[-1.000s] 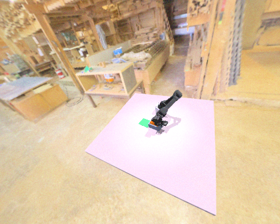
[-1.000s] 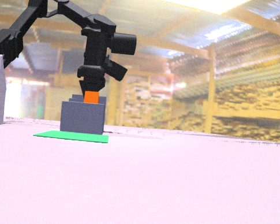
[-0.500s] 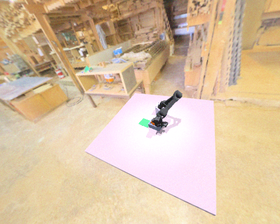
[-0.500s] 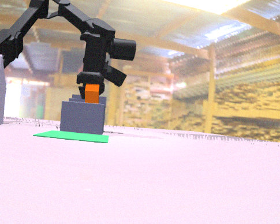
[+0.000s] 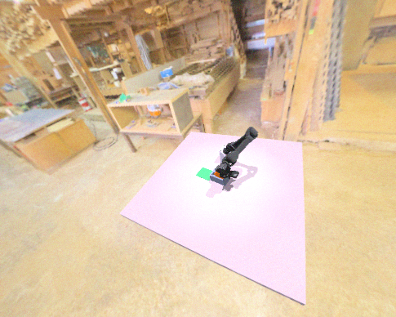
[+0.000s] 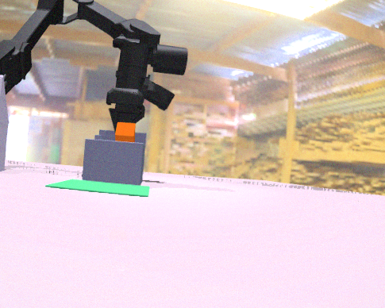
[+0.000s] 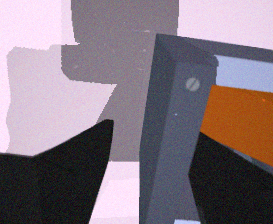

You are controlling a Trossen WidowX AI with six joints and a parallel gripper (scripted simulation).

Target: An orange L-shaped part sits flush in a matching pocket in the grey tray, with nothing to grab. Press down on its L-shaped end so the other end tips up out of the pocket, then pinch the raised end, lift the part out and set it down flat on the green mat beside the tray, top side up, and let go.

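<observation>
My gripper tip is 50 mm to the left of the orange L-shaped part, 20 mm past it and 20 mm above it. Also, from my gripper tip: green mat (220 mm to the right, 70 mm below, 60 mm behind).
</observation>
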